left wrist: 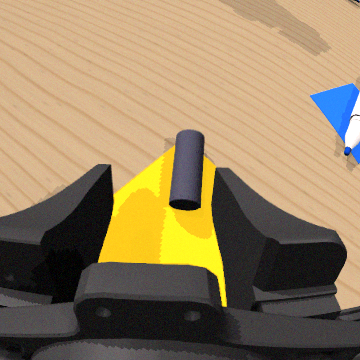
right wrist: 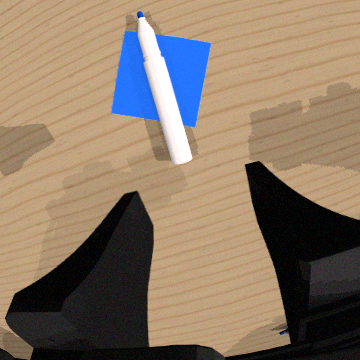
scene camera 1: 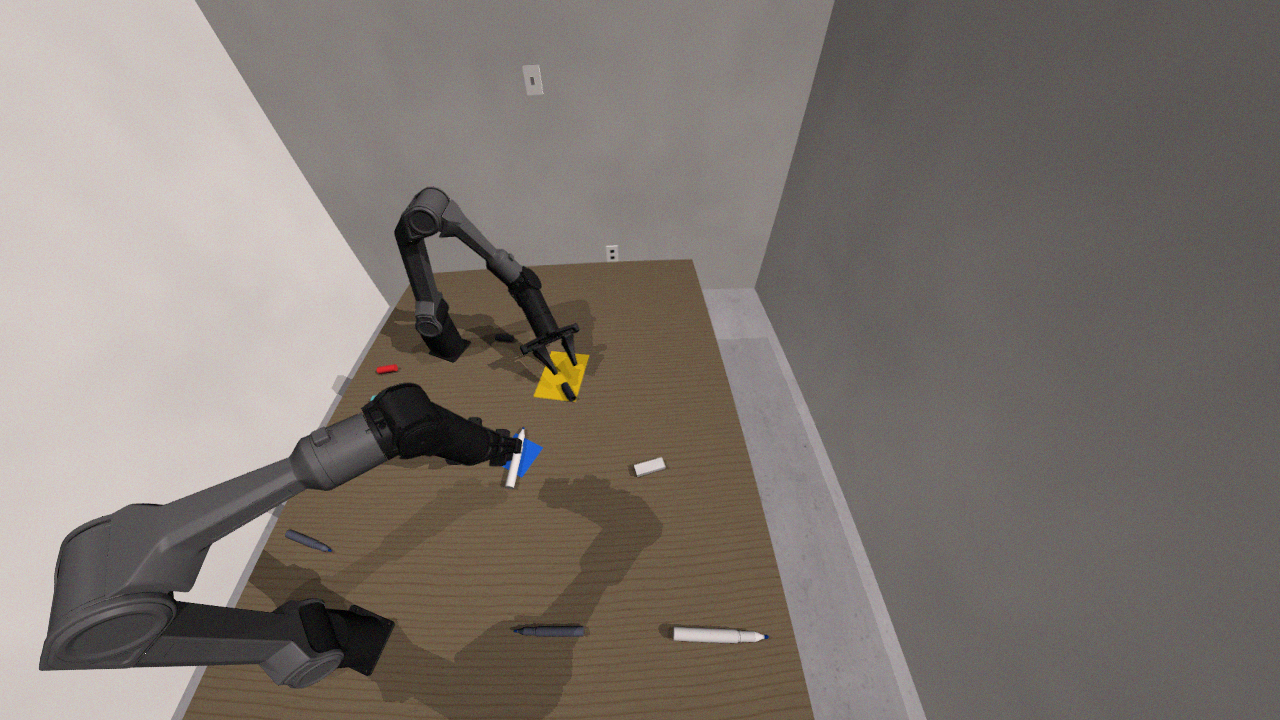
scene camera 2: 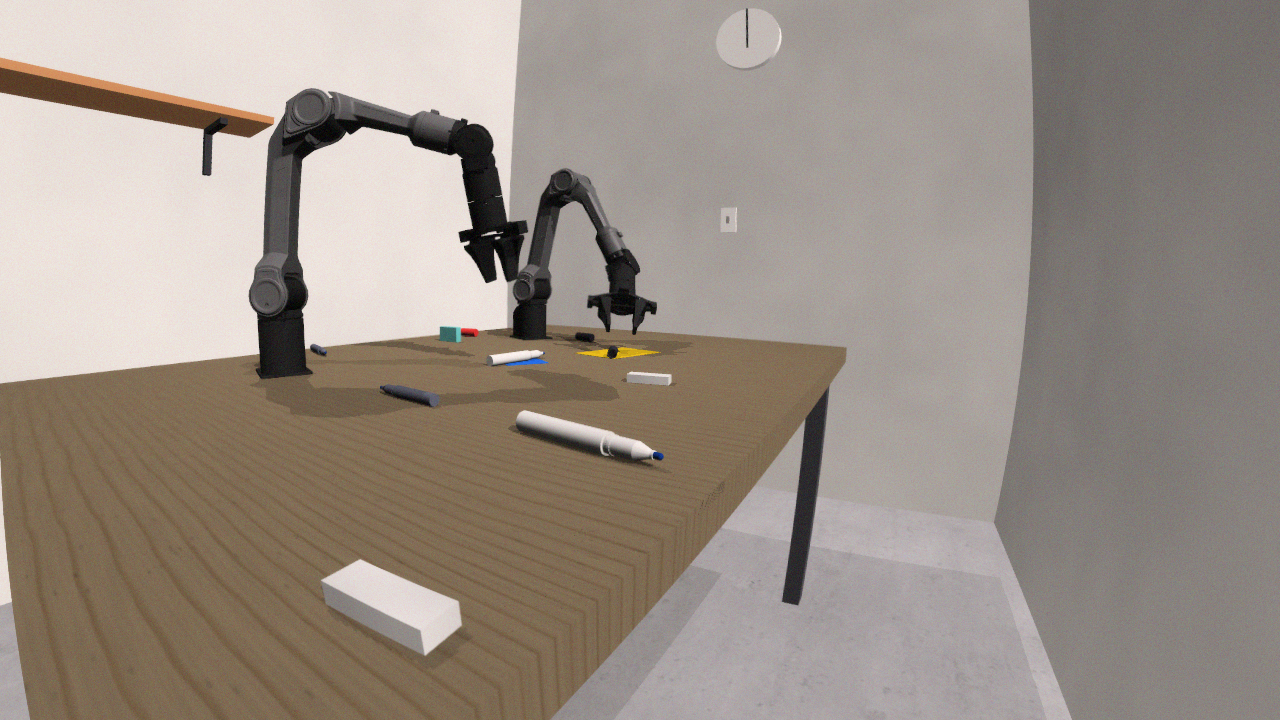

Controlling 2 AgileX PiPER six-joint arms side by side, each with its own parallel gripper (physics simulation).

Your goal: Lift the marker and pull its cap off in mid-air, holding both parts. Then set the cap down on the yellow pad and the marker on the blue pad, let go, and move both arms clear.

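Observation:
The dark cap (scene camera 1: 568, 391) (scene camera 2: 612, 351) (left wrist: 187, 167) lies on its side on the yellow pad (scene camera 1: 546, 387) (scene camera 2: 640, 352) (left wrist: 135, 220), near one corner. My left gripper (scene camera 1: 564, 367) (scene camera 2: 622, 332) (left wrist: 162, 184) is open and empty a little above that pad; the cap shows between and below its fingers in the left wrist view. The uncapped white marker (scene camera 1: 512, 470) (scene camera 2: 510, 357) (left wrist: 353, 129) (right wrist: 167, 107) with a blue tip lies across the blue pad (scene camera 1: 531, 454) (scene camera 2: 532, 362) (left wrist: 332, 101) (right wrist: 190, 70), both ends past its edges. My right gripper (scene camera 1: 512, 446) (scene camera 2: 501, 280) (right wrist: 195, 196) is open and empty, high above the table.
A white block (scene camera 1: 649, 466) (scene camera 2: 648, 377) lies right of the pads in scene camera 1. Another white marker (scene camera 1: 718, 635) (scene camera 2: 586, 438) and a dark pen (scene camera 1: 548, 631) (scene camera 2: 409, 394) lie lower down there. A red piece (scene camera 1: 386, 368) and a teal block (scene camera 2: 450, 334) lie near the arm bases.

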